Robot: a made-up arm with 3 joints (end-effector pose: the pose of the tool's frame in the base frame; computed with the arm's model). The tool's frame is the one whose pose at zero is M.
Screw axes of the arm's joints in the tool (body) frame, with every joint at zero. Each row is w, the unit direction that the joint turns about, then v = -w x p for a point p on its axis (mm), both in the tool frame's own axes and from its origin. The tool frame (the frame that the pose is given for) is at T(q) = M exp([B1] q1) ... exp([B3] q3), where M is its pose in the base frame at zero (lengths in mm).
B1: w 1 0 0 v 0.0 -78.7 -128.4
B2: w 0 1 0 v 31.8 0.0 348.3
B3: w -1 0 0 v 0.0 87.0 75.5
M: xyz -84.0 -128.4 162.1 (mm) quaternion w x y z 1 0 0 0
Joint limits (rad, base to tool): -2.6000..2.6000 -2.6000..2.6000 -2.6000..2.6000
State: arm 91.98 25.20 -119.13
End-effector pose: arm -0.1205 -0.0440 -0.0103 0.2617 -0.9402 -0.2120 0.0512
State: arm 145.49 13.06 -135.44
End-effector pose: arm -0.1134 0.0723 0.0824 0.7662 -0.6324 -0.1133 -0.0100
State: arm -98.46 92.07 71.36
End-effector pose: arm 0.3210 0.3883 0.0202 0.0616 -0.6915 0.6997 -0.1686
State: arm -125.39 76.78 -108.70
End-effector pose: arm 0.0341 0.3502 -0.0291 0.7755 -0.1138 -0.2824 -0.5531
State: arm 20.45 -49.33 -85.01
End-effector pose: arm 0.1305 -0.0330 -0.2463 0.5503 0.7232 -0.3528 0.2229
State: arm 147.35 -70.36 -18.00
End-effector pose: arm 0.1433 0.2785 0.2371 0.1042 0.8107 -0.2464 -0.5208
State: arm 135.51 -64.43 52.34
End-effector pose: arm 0.0619 0.1914 0.2352 0.6328 0.5616 0.0365 -0.5318
